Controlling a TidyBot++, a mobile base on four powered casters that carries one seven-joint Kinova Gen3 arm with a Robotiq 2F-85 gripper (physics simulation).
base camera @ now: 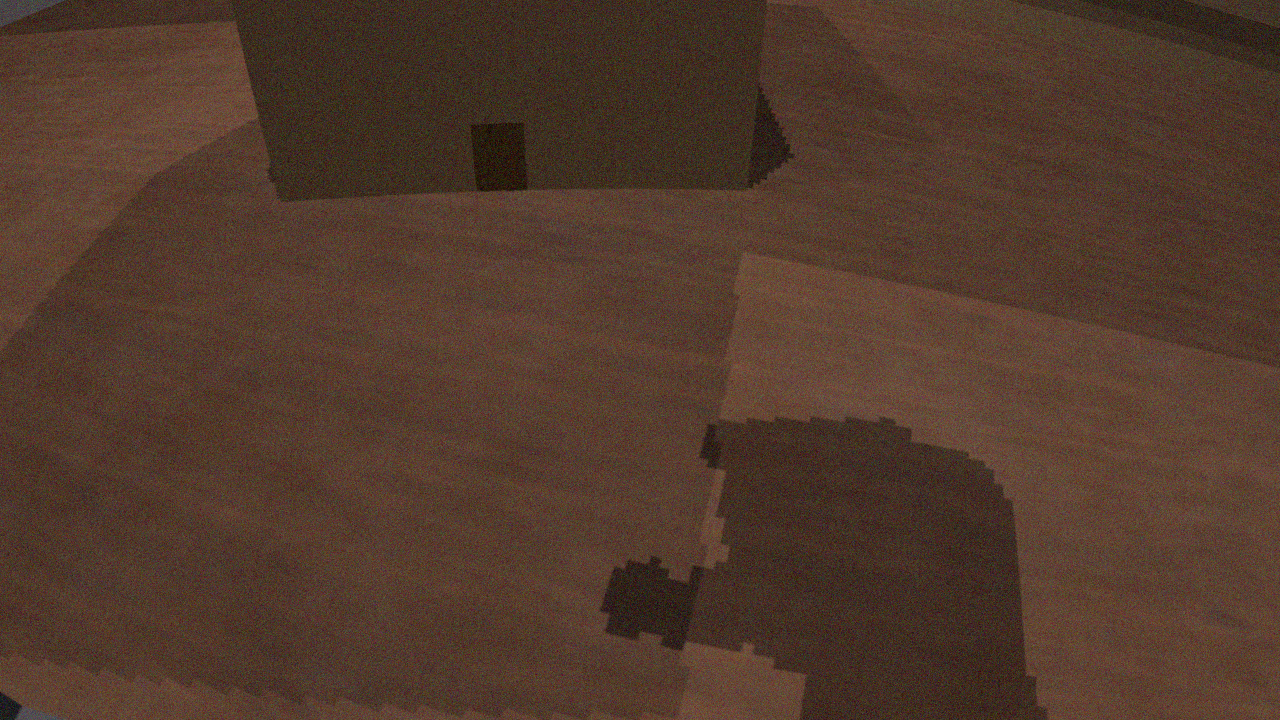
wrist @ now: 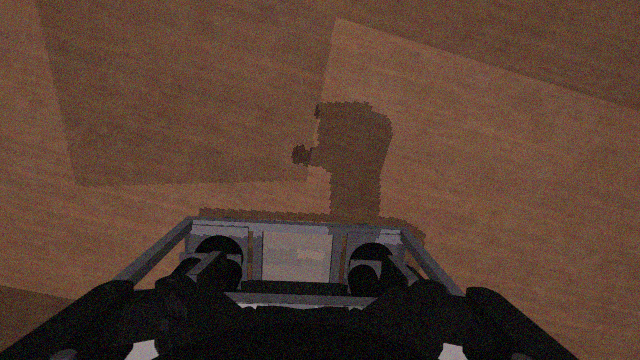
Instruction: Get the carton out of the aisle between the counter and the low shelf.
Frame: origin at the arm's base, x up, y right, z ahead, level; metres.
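Seen in the pictures: gripper, between the fingertips: (wrist: 304, 270).
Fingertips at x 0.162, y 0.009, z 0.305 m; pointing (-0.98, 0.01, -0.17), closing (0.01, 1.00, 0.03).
Observation:
A point is followed by its place in that frame.
The carton (base camera: 510, 71) {z 0.696, x -0.276, y -0.146 m}, a large tan-brown box with a short dark tape strip low on its near face, stands upright on the floor at the top of the base view, left of centre. Its top is cut off by the view's edge. My gripper (wrist: 304, 270) {z 0.305, x 0.162, y 0.010 m} is open and empty in the wrist view, above the front of the robot's own base. The carton does not show in the wrist view, so it is apart from the fingers. The counter and the low shelf cannot be made out for certain.
Wooden floor (base camera: 402, 358) {z 0.461, x -0.396, y -0.185 m} (wrist: 500, 175) {z 0.272, x -0.396, y 0.515 m} lies between the base and the carton, crossed by broad shadows and the arm's dark shadow. A dark band with a paler surface runs along the top right corner of the base view. The robot's base (wrist: 295, 255) {z 0.066, x -0.307, y -0.004 m} has a grey frame.

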